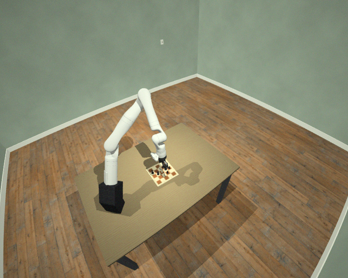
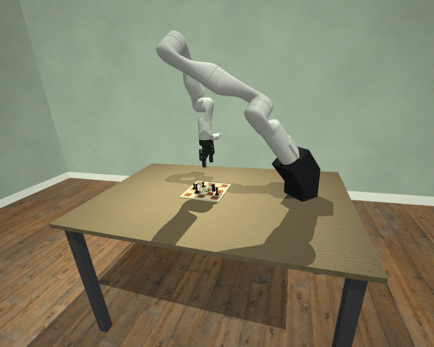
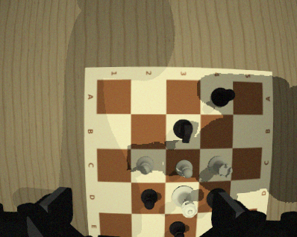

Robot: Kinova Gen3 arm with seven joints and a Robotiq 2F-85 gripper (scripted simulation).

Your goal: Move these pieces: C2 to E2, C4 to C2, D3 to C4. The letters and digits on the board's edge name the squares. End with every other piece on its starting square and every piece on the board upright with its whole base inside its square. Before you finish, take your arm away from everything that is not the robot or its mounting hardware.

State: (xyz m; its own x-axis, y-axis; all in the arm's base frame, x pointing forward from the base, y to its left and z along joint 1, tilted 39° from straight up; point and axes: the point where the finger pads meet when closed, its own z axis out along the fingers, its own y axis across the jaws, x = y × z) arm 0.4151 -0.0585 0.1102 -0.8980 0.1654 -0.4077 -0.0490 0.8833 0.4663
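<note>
My gripper is now 40 mm to the right of the chessboard and 140 mm above it. The rest, counted from my hand: black knight (40 mm behind, 40 mm to the left, 120 mm below).
</note>
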